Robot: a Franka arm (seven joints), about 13 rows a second.
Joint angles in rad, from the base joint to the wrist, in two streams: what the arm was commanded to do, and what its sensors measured. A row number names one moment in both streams.
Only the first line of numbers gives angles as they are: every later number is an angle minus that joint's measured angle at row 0.
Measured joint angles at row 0:
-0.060 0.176 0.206 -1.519 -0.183 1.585 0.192
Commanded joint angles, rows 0 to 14:
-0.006 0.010 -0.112 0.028 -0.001 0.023 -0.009
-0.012 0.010 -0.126 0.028 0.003 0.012 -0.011
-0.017 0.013 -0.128 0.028 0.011 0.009 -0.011
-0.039 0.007 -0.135 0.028 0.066 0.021 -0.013
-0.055 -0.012 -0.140 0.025 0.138 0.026 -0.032
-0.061 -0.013 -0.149 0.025 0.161 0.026 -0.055
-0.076 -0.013 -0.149 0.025 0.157 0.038 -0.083
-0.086 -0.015 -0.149 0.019 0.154 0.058 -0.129
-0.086 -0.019 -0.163 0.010 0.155 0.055 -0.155
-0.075 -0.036 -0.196 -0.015 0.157 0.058 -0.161
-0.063 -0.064 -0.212 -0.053 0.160 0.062 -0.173
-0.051 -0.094 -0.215 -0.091 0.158 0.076 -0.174
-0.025 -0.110 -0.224 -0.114 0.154 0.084 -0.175
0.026 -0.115 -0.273 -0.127 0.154 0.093 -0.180
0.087 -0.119 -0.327 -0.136 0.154 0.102 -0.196
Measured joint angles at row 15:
-0.013 -0.067 -0.241 -0.067 0.142 0.067 -0.168
